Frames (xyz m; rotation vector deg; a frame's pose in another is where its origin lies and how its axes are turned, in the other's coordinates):
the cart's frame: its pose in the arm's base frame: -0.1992 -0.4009 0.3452 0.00 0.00 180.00
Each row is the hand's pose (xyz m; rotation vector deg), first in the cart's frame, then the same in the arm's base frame.
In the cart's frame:
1: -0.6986 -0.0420 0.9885 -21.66 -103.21 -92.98
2: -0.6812 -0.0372 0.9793 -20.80 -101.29 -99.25
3: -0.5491 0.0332 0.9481 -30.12 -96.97 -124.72
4: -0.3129 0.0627 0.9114 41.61 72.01 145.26
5: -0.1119 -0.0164 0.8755 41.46 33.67 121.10
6: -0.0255 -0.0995 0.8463 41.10 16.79 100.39
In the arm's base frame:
1: 0.4994 -0.3589 1.3337 90.96 -19.09 44.37
2: 0.4820 -0.3637 1.3245 87.06 -17.88 40.83
3: 0.3499 -0.4341 1.2933 74.03 -23.00 20.74
4: 0.1137 -0.4636 1.2566 51.38 -29.69 -13.20
5: -0.0873 -0.3845 1.2207 28.22 -34.75 -48.98
6: -0.1737 -0.3014 1.1915 15.68 -38.38 -72.08

